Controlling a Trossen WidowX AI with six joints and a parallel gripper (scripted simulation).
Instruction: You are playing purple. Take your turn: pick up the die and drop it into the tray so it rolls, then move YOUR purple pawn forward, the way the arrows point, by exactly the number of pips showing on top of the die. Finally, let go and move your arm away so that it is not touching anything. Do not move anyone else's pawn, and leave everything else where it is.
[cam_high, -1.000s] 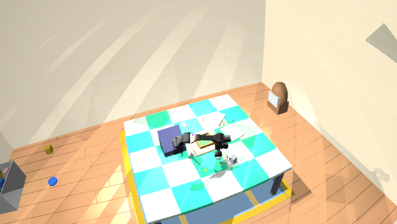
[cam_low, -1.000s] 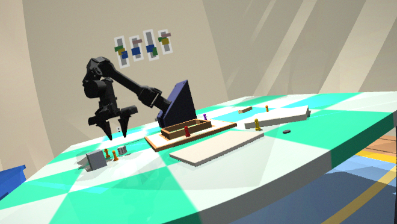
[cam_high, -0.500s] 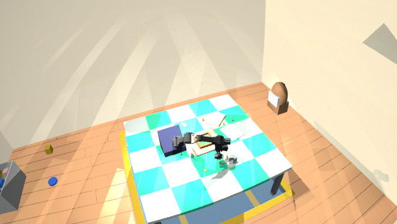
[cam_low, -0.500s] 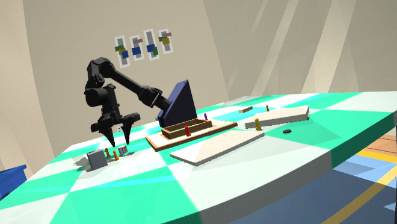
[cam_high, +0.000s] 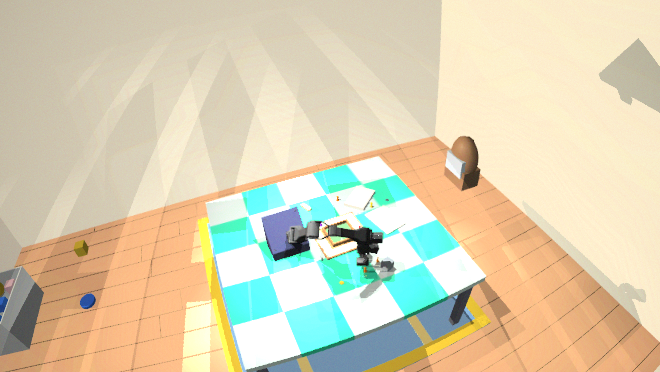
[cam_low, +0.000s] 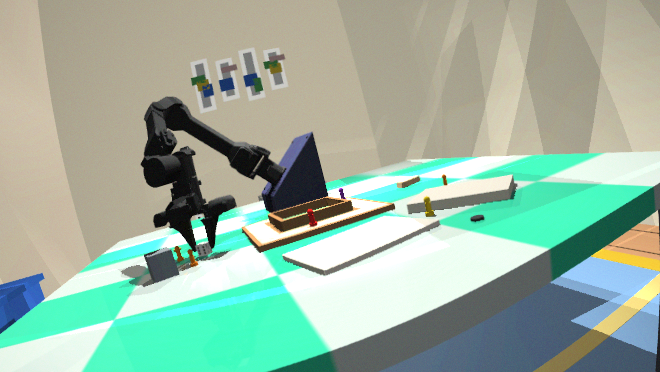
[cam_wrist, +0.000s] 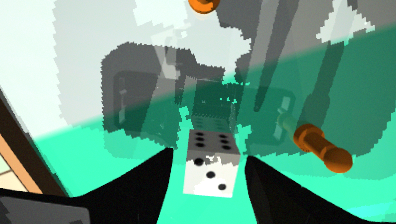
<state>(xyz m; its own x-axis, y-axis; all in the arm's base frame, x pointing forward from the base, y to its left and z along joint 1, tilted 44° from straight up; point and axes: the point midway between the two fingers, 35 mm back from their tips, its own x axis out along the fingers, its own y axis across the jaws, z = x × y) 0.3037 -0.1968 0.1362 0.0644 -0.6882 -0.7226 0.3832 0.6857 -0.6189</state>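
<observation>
My gripper tip is 110 mm past the purple pawn, 350 mm to the right of it and 20 mm below it. Round my gripper tip: grey block 110 mm ahead, 80 mm to the right, 20 mm above; then red pawn 80 mm ahead, 230 mm to the left, 20 mm above; then white die right at my gripper tip.
</observation>
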